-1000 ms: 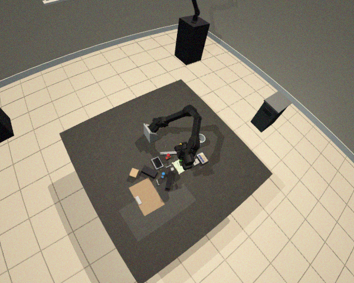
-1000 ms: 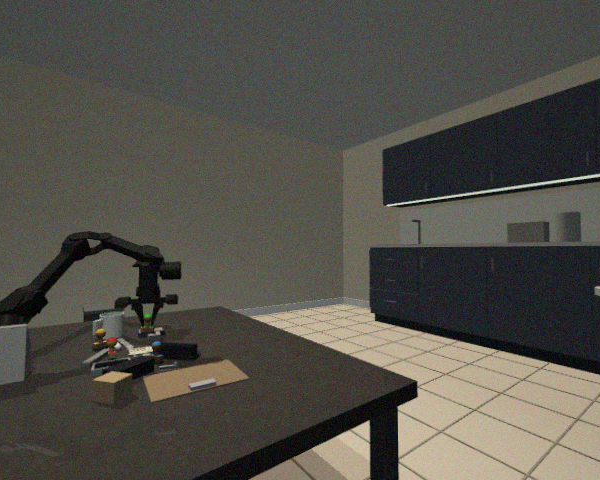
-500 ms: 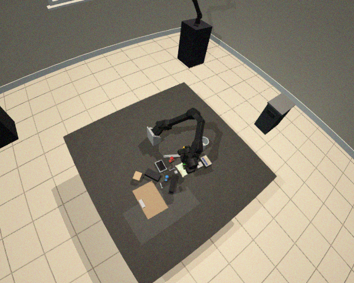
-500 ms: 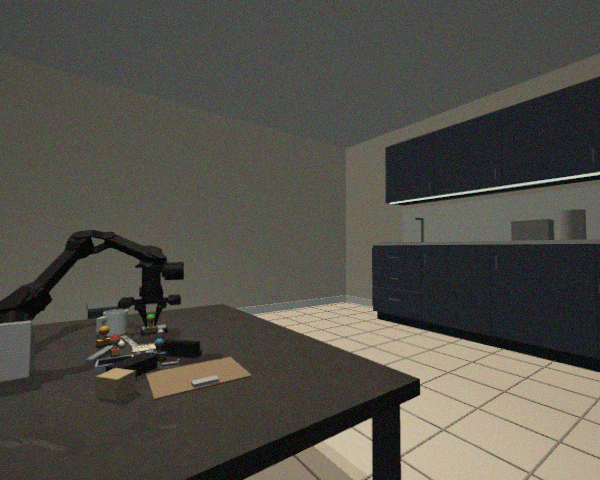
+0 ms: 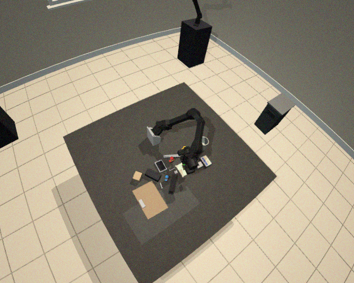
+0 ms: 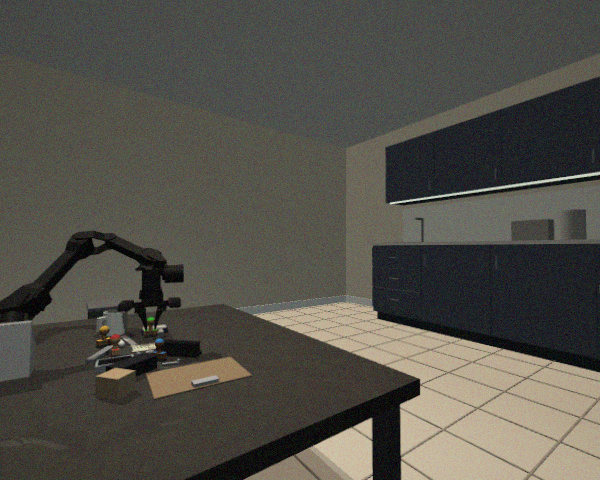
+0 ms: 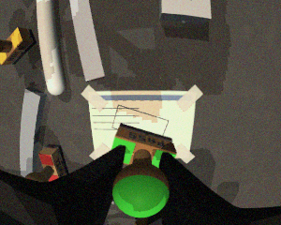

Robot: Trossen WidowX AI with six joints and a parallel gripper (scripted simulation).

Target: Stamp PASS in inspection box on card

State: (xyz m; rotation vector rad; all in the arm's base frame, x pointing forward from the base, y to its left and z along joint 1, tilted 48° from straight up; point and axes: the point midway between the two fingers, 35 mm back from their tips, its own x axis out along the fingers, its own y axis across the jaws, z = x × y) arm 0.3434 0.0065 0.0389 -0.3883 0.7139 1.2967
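My gripper tip is now 6 cm above the card. Also, from my gripper tip: red-knobbed stamp (11 cm behind, 4 cm to the right, 4 cm below); then green-knobbed stamp (right at my gripper tip); then ruler (5 cm behind, 12 cm to the left, 5 cm below).
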